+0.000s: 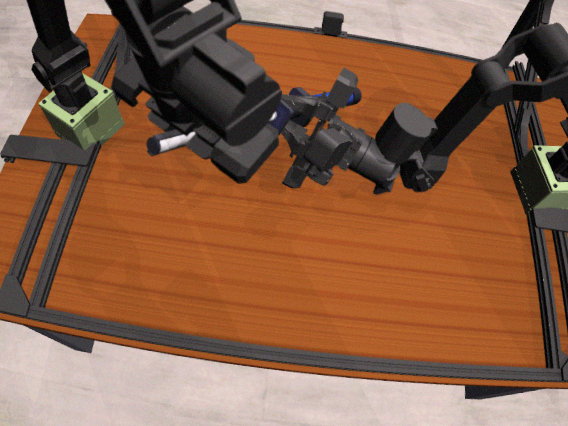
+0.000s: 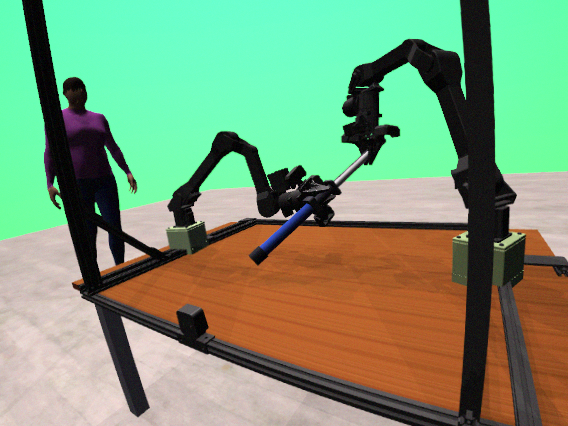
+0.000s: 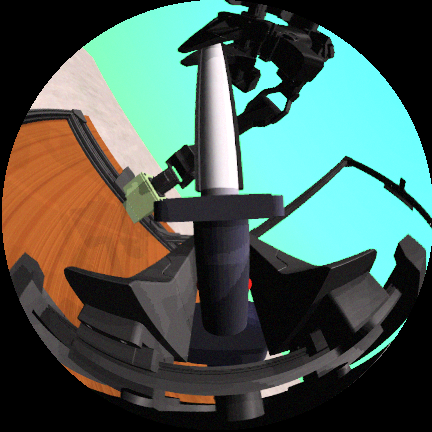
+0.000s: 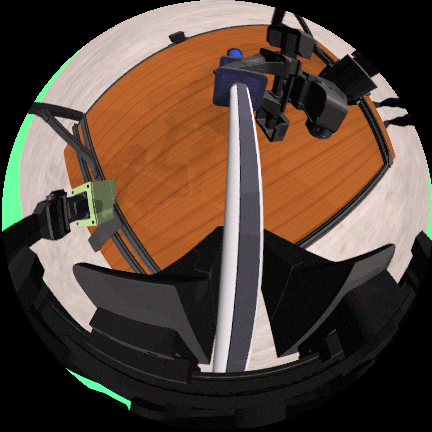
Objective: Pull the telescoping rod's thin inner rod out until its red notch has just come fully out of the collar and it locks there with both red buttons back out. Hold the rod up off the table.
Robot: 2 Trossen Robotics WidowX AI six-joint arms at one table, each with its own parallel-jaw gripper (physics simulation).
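Note:
The rod is tilted in the air above the table. Its blue outer tube [image 2: 286,229] [image 4: 234,53] points down, with a black end cap [image 2: 258,255]. The white inner rod [image 1: 172,143] [image 2: 352,168] [image 3: 217,125] [image 4: 231,200] extends from the dark flanged collar [image 3: 221,265] [image 4: 220,90]. My left gripper [image 2: 321,201] [image 3: 219,239] is shut on the collar. My right gripper [image 2: 369,154] [image 4: 236,232] is shut on the inner rod, well above the flange. A red button [image 3: 249,284] shows at the collar's right side, a red sliver at its left. The red notch is not visible.
A small black box [image 1: 332,22] [image 2: 191,320] stands on the table's edge rail. Green arm bases [image 1: 85,115] [image 2: 186,237] stand at the table's sides. A black upright post [image 2: 477,200] rises near the right arm. A person [image 2: 85,145] stands beyond the table.

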